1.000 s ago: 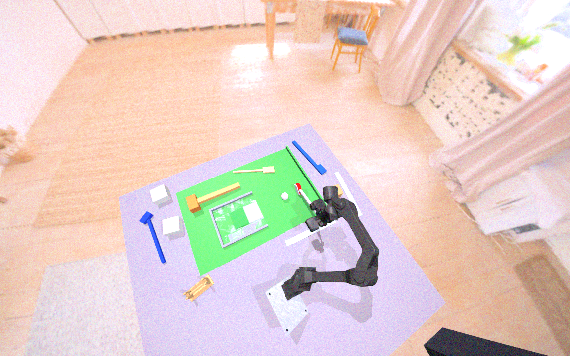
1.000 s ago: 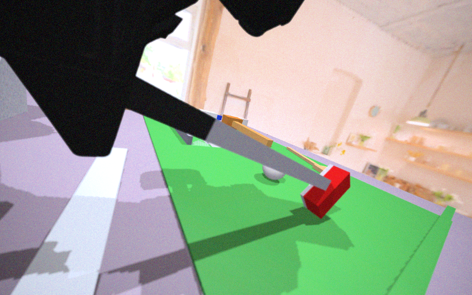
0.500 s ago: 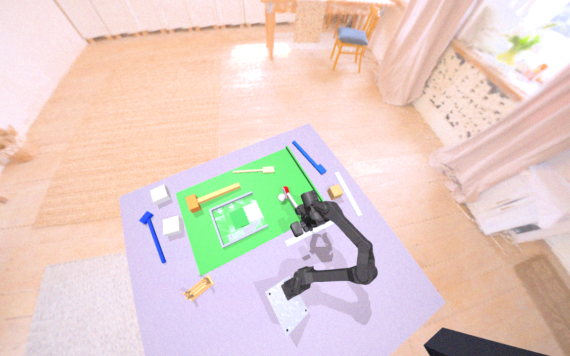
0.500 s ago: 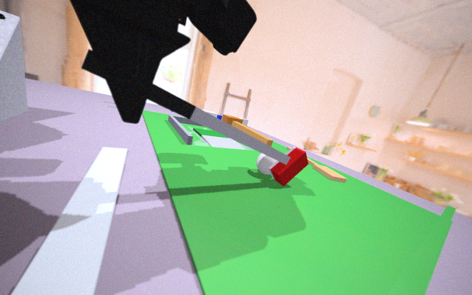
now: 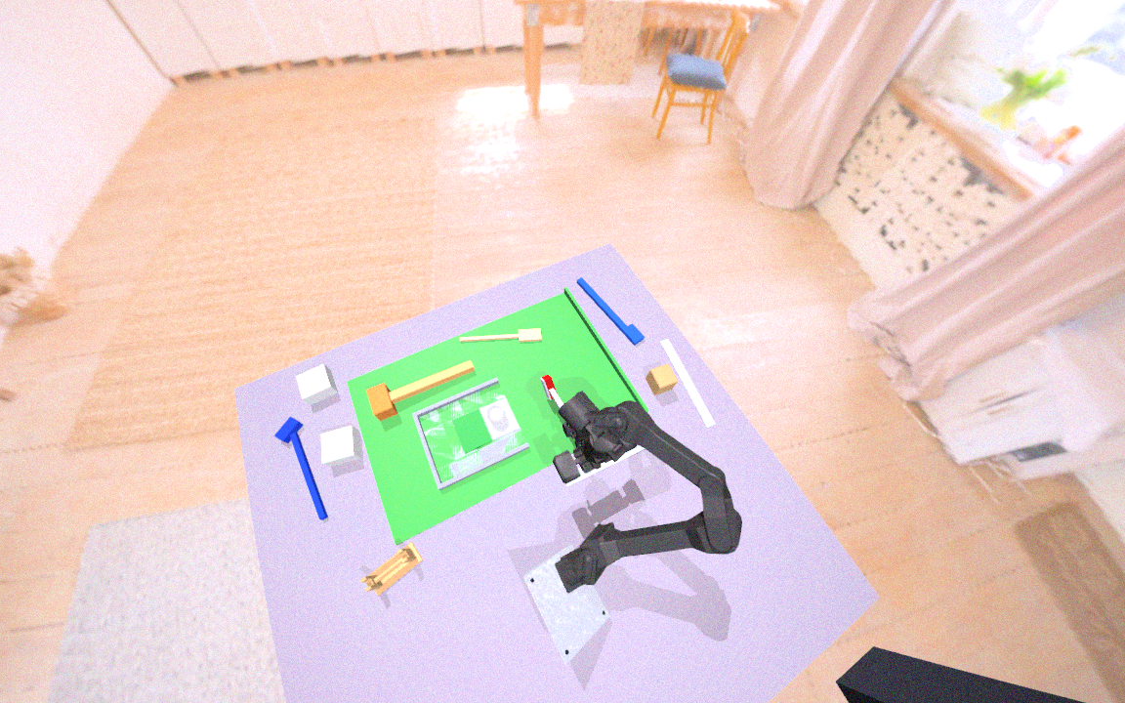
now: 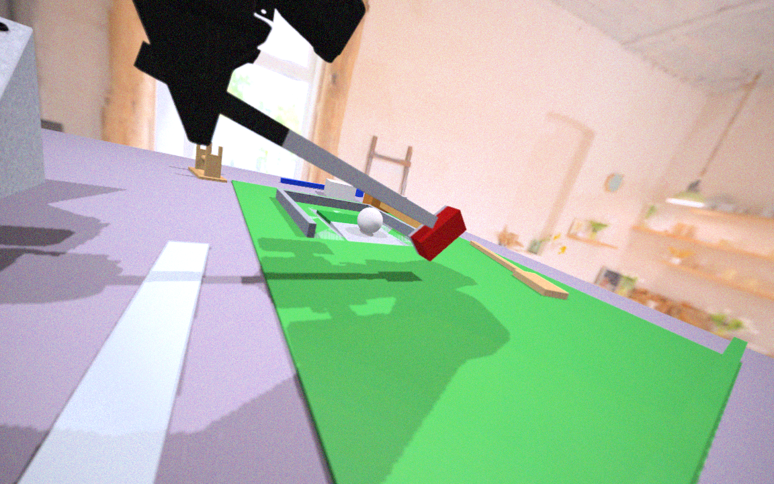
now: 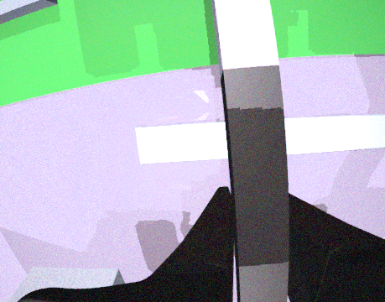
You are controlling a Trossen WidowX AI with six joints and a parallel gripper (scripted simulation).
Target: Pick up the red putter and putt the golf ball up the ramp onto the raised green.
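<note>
The red putter lies 12 cm ahead of my gripper tip. Round my gripper tip: white golf ball 23 cm ahead, 15 cm to the left, 7 cm below; then orange cube 12 cm ahead, 31 cm to the right, 7 cm below; then wooden stand 1 cm behind, 52 cm to the left, 6 cm below.
</note>
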